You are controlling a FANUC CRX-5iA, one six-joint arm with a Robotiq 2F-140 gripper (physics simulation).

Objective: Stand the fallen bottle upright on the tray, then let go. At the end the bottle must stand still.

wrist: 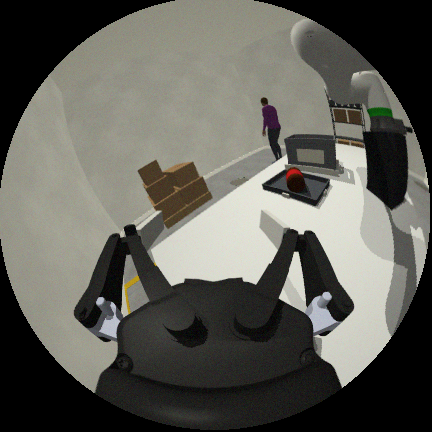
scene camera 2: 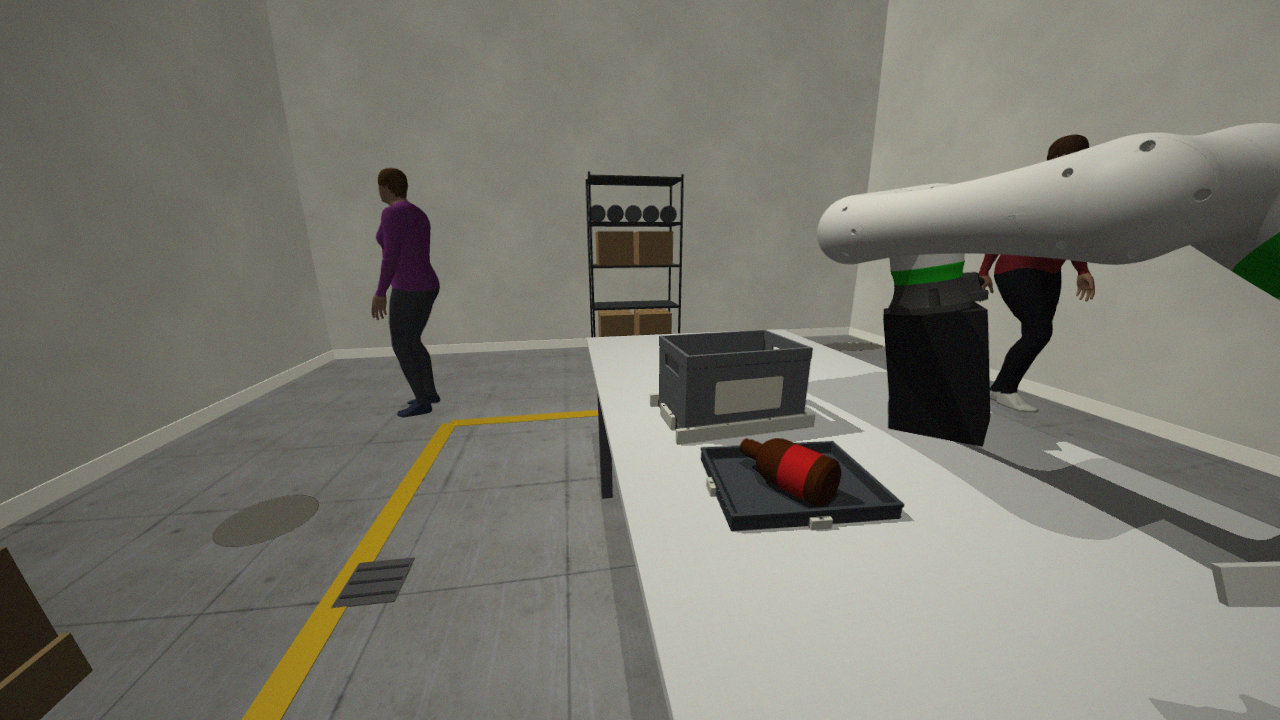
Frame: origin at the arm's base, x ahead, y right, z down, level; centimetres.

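Seen in the pictures: gripper, fingertip midpoint: (wrist: 211, 218); arm's base, link origin: (scene camera 2: 928, 308).
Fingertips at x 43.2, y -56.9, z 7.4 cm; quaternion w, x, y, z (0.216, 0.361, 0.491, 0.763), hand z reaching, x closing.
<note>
Pixels of each thing's top centre, then the offset from my fingertips to it. "pt": a spot on its surface instead. Level surfaces: height alone.
- brown bottle, top centre: (scene camera 2: 786, 442) (wrist: 293, 167) dx +1.1, dy +44.6, dz +9.7 cm
- dark tray, surface spot: (scene camera 2: 891, 506) pt dx -8.1, dy +32.3, dz +15.3 cm
- grey crate, top centre: (scene camera 2: 731, 341) (wrist: 310, 135) dx -5.0, dy +72.2, dz +0.1 cm
- white table, surface height: dz +17.6 cm
A brown bottle (scene camera 2: 796, 470) (wrist: 295, 180) with a red label lies on its side on the dark tray (scene camera 2: 891, 506) (wrist: 320, 196). In scene camera 2 its neck points to the back left and its base to the front right; in the wrist view its base faces the camera and its neck is hidden. My gripper (wrist: 211, 218) is open, with its two fingertips wide apart and no object between them. It is well away from the bottle and the tray, which show beyond the fingertips, to the right. The fingers do not show in scene camera 2.
A grey crate (scene camera 2: 733, 385) (wrist: 311, 151) stands right behind the tray on the white table (scene camera 2: 760, 617) (wrist: 225, 240). The robot's black pedestal (scene camera 2: 937, 376) (wrist: 386, 167) stands to the right. Brown boxes (wrist: 182, 192) are stacked beyond the table. One person (scene camera 2: 409, 250) (wrist: 270, 117) stands on the left.
</note>
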